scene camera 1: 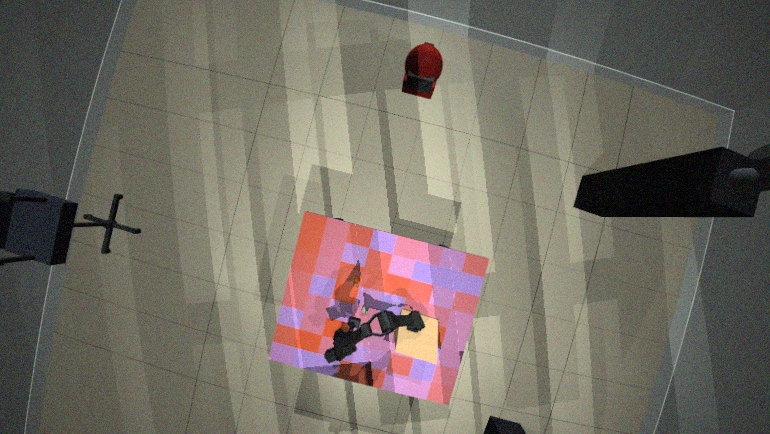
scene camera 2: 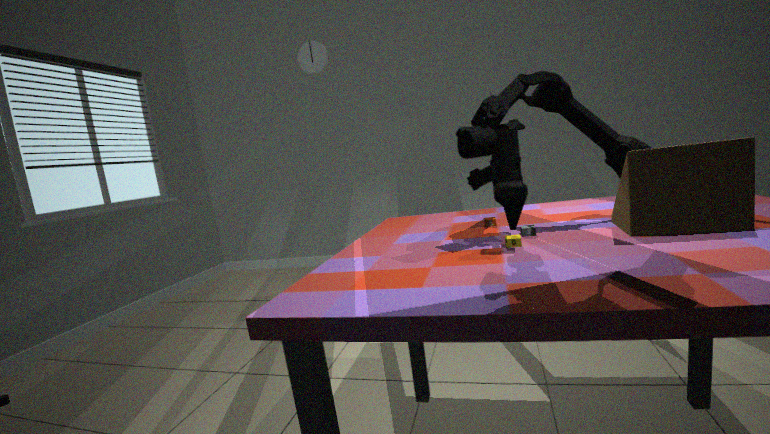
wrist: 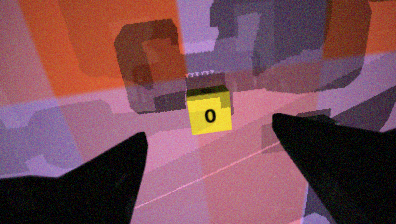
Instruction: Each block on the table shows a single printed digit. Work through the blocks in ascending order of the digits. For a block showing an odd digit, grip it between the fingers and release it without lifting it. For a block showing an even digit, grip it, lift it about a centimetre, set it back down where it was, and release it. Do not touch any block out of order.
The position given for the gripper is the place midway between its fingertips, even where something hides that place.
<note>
The gripper [scene camera 2: 511,225] is open and holds nothing. Also in view: a yellow block [wrist: 209,108].
The gripper also shows in the wrist view [wrist: 209,129]. Scene camera 1 misses the yellow block, which is hidden by the gripper.
</note>
